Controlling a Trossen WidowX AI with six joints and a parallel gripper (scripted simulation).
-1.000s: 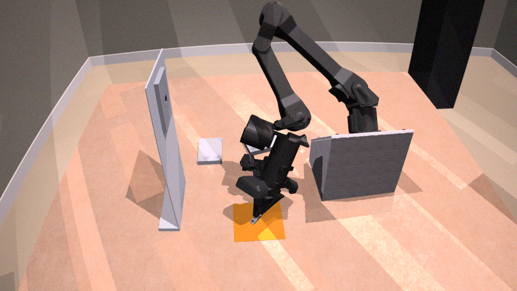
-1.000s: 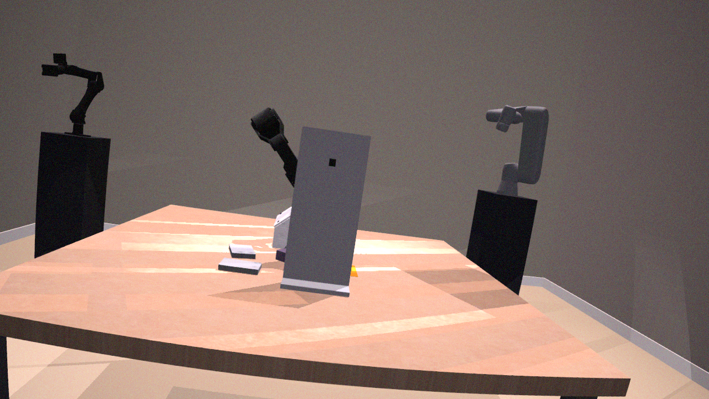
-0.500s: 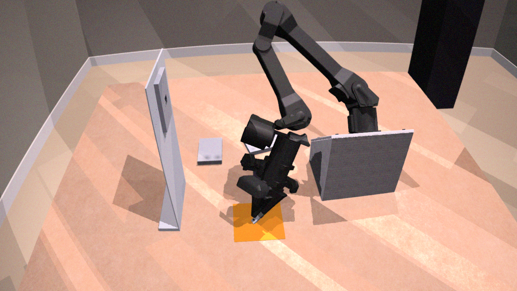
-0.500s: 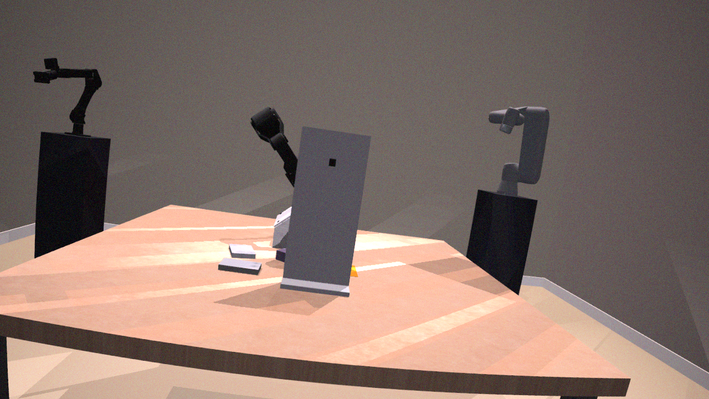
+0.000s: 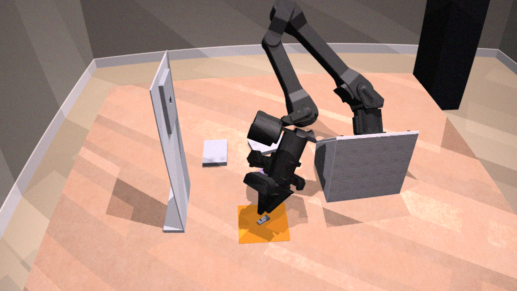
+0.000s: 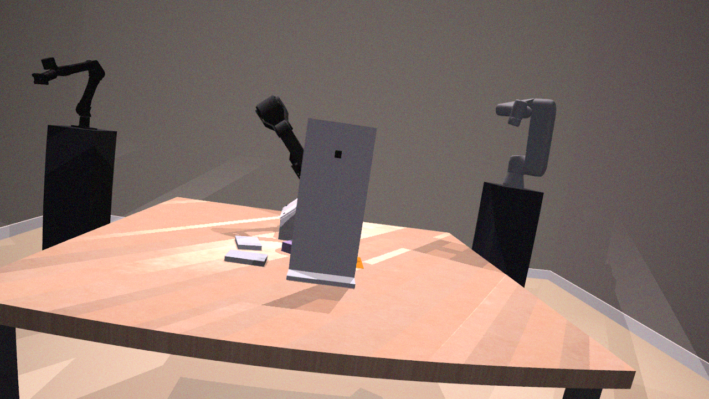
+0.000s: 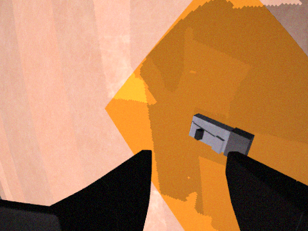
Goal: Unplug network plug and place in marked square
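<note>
Right now my gripper tip is 2 cm above the grey network plug. Round my gripper tip: grey panel: 20 cm ahead, 15 cm above, 7 cm to the right; orange marked square: 3 cm below.
</note>
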